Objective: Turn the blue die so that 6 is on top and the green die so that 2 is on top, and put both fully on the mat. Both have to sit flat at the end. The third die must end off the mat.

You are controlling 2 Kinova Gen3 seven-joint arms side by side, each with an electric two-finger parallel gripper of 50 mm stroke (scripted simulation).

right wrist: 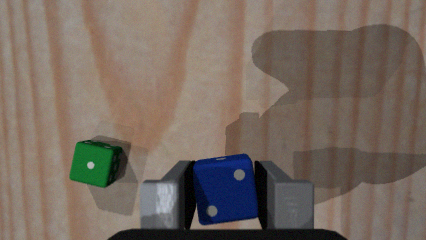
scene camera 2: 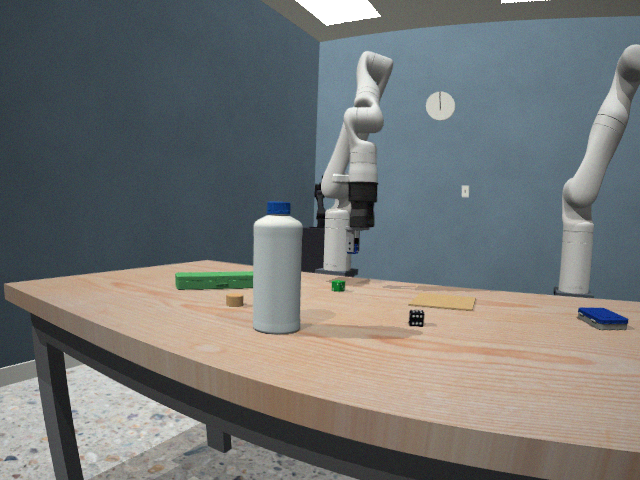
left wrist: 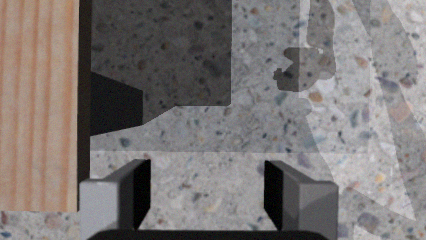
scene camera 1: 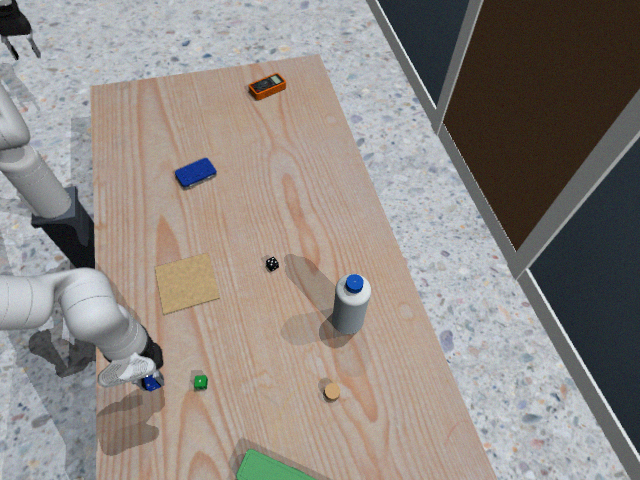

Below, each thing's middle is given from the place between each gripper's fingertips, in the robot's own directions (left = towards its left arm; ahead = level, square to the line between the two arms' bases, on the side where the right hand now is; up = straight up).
My right hand point(scene camera 2: 352, 251) is 8 cm short of the green die point(right wrist: 95, 163), 1 cm to the right of it and 10 cm above it. Round my right hand: green case point(scene camera 2: 184, 280) (24 cm ahead, 24 cm to the right, 9 cm below); then blue die point(right wrist: 225, 190) (1 cm below); then tan mat point(scene camera 1: 188, 282) (7 cm ahead, 27 cm to the left, 11 cm below).
My left hand is 410 mm short of the blue box point(scene camera 1: 193, 174), 400 mm to the left of it and 170 mm above it. Also, from my left hand: green die (370 mm ahead, 1020 mm to the right, 170 mm below); blue die (280 mm ahead, 1020 mm to the right, 80 mm below); tan mat (350 mm ahead, 750 mm to the right, 180 mm below).
